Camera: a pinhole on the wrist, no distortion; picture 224 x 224 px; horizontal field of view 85.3 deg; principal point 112.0 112.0 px. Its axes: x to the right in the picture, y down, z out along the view. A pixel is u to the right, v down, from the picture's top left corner.
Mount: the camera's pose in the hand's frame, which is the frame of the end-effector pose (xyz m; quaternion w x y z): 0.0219 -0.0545 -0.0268 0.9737 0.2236 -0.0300 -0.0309
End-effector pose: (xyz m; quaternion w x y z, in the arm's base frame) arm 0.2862 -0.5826 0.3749 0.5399 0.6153 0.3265 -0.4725
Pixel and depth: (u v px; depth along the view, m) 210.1 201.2 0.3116
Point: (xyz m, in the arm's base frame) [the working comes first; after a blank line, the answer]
In the camera's frame: 0.2514 0.2286 0.3116

0.2889 -0.9647 0.1413
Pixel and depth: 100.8 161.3 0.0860
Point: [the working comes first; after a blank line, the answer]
In the camera's frame: -0.0079 0.0349 0.0860

0.2198 -0.6350 0.3467
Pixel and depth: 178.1 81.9 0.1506
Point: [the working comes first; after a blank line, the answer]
In the camera's frame: 0.0819 -0.0373 0.1506

0.1499 -0.6532 0.2362
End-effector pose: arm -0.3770 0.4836 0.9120 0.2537 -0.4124 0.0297 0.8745
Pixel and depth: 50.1 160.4 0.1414
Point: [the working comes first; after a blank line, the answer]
In the camera's frame: -0.0720 0.0563 0.1414

-0.4043 0.5434 1.0437
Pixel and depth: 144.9 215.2 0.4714
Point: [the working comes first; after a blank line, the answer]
In the camera's frame: 0.1276 0.4001 0.4714

-0.8983 0.6112 1.1792
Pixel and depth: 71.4 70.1 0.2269
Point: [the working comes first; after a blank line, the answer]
In the camera's frame: -0.0758 -0.0782 0.2269

-0.3345 0.6783 1.0922
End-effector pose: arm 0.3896 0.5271 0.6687 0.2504 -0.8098 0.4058 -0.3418
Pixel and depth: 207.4 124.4 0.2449
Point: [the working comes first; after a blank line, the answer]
In the camera's frame: 0.1922 0.0250 0.2449

0.7106 0.4744 0.7054
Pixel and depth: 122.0 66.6 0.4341
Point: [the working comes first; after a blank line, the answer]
In the camera's frame: 0.0357 -0.1621 0.4341

0.8101 0.7626 0.7539
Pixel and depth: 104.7 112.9 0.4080
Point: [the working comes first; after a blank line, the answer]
In the camera's frame: -0.0245 0.0030 0.4080

0.7432 0.7207 0.5947
